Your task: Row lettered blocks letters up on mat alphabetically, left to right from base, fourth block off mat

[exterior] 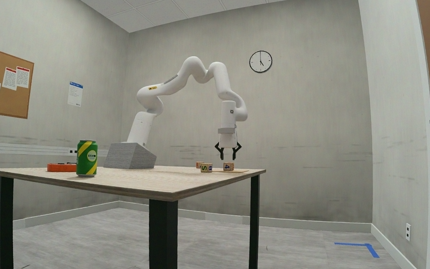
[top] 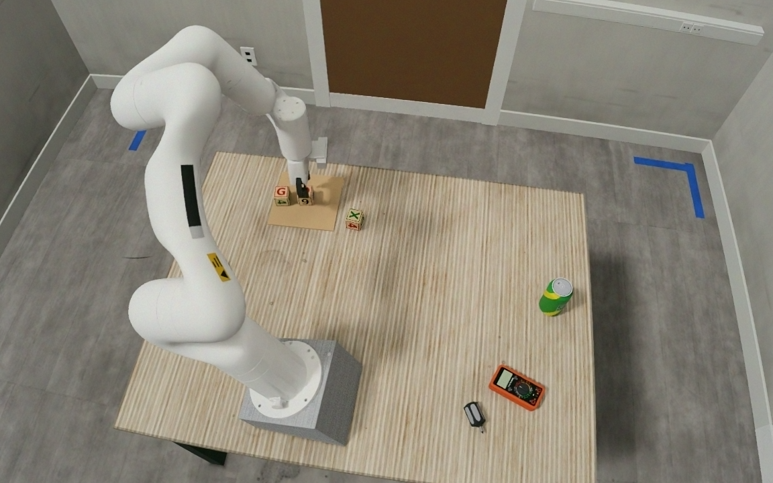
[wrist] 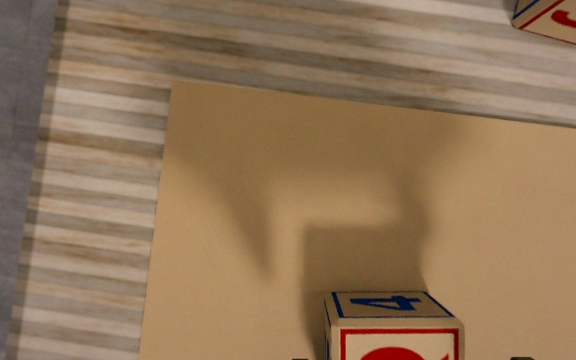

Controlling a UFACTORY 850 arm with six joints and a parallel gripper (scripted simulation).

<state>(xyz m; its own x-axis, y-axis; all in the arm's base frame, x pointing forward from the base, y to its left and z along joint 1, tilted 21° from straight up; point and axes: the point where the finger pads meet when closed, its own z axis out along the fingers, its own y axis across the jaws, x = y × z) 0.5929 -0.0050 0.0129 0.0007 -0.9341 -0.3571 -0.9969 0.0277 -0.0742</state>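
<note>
My hand is 50 mm above the Q block. From my hand the other things lie so: G block 70 mm to the left, 50 mm below; tan mat 80 mm below; X block 150 mm to the right, 90 mm behind, 60 mm below.
</note>
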